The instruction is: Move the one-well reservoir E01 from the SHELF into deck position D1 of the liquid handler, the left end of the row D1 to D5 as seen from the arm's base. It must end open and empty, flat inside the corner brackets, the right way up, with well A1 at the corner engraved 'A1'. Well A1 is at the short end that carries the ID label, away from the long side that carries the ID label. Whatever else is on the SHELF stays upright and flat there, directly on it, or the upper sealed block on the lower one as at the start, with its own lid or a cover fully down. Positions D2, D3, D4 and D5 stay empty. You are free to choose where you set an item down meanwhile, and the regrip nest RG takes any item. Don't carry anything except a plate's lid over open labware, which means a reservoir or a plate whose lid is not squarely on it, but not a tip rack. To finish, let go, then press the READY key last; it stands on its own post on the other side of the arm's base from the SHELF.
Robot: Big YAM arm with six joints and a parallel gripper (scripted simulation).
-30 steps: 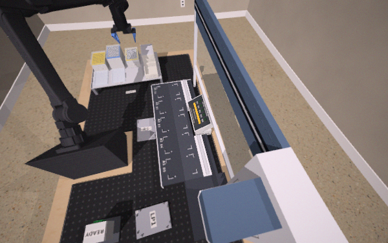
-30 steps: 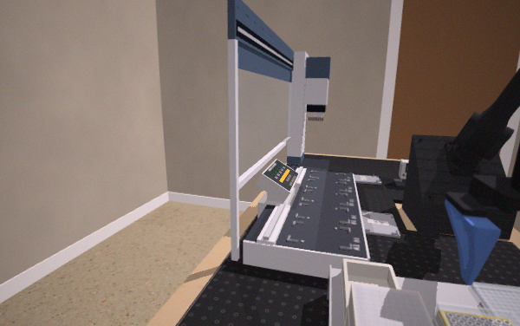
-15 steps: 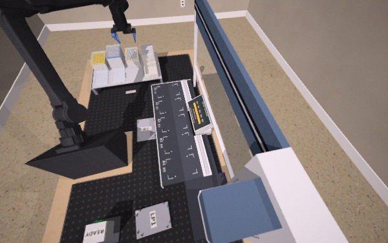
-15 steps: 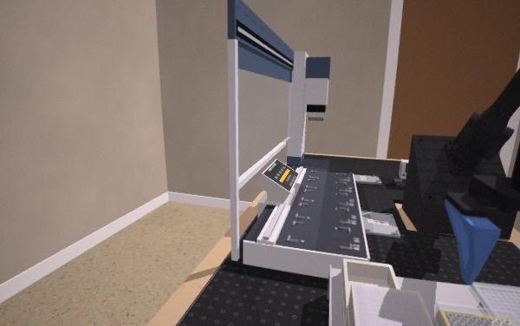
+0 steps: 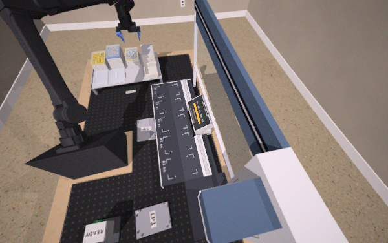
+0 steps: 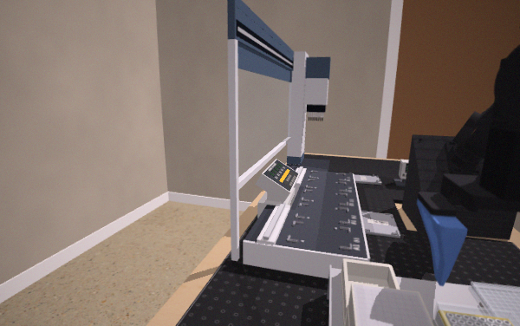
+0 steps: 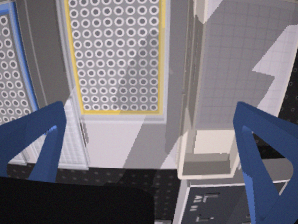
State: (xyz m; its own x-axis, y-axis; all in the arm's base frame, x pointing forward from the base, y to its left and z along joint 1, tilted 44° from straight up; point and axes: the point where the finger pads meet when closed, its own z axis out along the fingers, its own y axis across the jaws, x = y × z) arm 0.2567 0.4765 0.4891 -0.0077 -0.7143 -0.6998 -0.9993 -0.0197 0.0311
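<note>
The white block lies 90 mm below my hand and 80 mm ahead of it. Also, from my hand: shelf 160 mm below, 80 mm behind, 70 mm to the right; pipetting head 1060 mm to the right, 220 mm ahead, 180 mm above.
</note>
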